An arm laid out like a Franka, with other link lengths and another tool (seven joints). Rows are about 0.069 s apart.
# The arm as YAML. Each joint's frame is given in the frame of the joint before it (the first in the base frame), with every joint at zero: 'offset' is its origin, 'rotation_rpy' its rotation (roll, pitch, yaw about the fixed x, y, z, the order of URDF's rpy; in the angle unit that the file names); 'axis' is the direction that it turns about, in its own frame. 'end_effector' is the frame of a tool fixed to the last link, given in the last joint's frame.
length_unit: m
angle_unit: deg
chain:
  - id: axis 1
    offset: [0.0, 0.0, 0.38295]
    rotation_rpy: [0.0, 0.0, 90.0]
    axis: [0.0, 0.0, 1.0]
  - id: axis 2
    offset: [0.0, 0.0, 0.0]
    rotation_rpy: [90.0, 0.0, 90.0]
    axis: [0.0, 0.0, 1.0]
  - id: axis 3
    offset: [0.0, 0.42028, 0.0]
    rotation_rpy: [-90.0, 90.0, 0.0]
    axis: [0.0, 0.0, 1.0]
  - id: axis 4
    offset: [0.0, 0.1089, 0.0]
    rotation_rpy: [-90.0, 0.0, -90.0]
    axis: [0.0, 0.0, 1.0]
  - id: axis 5
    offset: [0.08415, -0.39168, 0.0]
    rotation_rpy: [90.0, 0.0, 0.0]
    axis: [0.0, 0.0, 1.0]
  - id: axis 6
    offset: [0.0, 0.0, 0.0]
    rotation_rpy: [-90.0, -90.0, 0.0]
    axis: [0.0, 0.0, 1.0]
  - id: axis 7
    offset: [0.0, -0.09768, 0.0]
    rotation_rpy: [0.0, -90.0, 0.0]
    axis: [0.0, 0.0, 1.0]
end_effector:
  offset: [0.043, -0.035, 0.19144]
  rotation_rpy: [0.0, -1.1, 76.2]
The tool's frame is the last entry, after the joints.
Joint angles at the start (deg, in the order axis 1, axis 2, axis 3, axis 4, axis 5, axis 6, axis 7):
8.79 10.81 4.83 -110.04 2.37 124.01 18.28
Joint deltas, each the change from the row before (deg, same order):
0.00 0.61 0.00 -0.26 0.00 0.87 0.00
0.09 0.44 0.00 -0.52 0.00 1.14 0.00
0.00 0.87 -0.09 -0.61 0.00 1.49 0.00
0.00 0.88 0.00 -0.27 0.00 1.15 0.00
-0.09 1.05 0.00 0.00 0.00 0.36 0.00
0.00 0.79 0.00 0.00 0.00 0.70 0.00
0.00 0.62 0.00 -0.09 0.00 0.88 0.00
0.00 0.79 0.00 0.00 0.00 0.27 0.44
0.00 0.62 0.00 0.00 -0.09 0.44 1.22
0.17 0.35 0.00 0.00 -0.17 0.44 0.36
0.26 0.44 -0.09 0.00 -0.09 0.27 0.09
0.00 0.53 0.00 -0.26 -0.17 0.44 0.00
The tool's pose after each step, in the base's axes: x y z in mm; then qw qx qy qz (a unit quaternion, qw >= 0). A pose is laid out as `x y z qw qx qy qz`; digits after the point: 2 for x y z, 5 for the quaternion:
686.30 114.47 452.23 0.03303 -0.06696 0.99675 0.03030
687.36 115.67 444.86 0.03455 -0.06733 0.99666 0.03067
689.64 114.87 432.26 0.03464 -0.06598 0.99674 0.03079
692.39 115.29 421.73 0.03460 -0.06548 0.99677 0.03115
694.31 114.49 409.65 0.02862 -0.06436 0.99704 0.03076
696.86 114.93 401.47 0.02780 -0.06400 0.99708 0.03102
699.28 115.32 394.98 0.02923 -0.06362 0.99705 0.03149
699.89 115.26 385.77 0.02459 -0.05953 0.99743 0.03122
700.37 114.79 379.03 0.02279 -0.04916 0.99806 0.03073
701.25 116.75 375.73 0.02361 -0.04828 0.99811 0.02996
701.69 118.89 370.89 0.02219 -0.04937 0.99811 0.02914
701.42 118.61 363.20 0.01936 -0.05015 0.99817 0.02775

